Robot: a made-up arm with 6 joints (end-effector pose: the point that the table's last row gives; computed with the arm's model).
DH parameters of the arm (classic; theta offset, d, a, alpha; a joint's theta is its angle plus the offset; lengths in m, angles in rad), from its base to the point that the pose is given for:
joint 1: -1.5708 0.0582 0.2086 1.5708
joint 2: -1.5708 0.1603 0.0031 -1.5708
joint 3: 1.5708 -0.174 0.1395 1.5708
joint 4: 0 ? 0.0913 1.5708
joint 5: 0 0.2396 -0.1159 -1.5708
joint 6: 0.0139 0 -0.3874 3.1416
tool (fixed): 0.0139 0.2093 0 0
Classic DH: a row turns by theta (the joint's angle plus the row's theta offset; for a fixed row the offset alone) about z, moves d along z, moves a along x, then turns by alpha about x.
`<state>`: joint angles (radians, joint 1 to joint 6).
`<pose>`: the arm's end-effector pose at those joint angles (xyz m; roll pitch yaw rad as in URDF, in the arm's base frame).
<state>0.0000 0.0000 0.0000 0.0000 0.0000 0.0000</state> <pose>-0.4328 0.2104 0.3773 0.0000 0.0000 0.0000</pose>
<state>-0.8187 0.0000 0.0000 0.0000 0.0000 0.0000</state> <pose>-0.1420 0.4598 0.3773 0.0000 0.0000 -0.8187</pose>
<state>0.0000 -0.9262 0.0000 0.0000 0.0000 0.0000</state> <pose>-0.4328 -0.2119 0.5848 0.9262 0.0000 0.0000</pose>
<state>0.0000 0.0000 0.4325 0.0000 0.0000 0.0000</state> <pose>-0.5427 0.2104 0.2334 0.0000 -0.4325 0.0000</pose>
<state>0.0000 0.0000 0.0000 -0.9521 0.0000 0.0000</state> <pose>-0.4593 -0.2281 0.3773 0.0000 0.0000 0.9521</pose>
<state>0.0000 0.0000 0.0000 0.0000 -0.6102 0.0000</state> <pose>-0.4619 0.2104 0.0511 0.0000 -0.6102 0.0000</pose>
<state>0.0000 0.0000 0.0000 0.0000 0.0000 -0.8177</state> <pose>-0.3142 -0.0739 0.3773 0.0000 0.0000 0.8177</pose>
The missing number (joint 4, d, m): -0.1129
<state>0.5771 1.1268 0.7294 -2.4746 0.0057 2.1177</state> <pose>-0.3849 -0.5809 0.2018 -1.2491 0.0463 1.3762</pose>
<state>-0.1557 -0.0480 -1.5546 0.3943 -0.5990 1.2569</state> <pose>0.0944 0.6118 -0.0762 -0.9936 -0.0859 -1.5530</pose>
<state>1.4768 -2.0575 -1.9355 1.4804 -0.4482 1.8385</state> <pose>-0.4077 -0.1110 0.6449 -0.9975 0.3208 0.1651</pose>
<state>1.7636 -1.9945 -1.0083 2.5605 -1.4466 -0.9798</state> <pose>0.1072 -0.1863 0.4795 -0.0739 0.7076 2.2262</pose>
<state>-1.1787 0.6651 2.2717 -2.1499 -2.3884 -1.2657</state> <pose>0.1632 0.1997 0.0535 -0.3131 0.0770 -2.4643</pose>
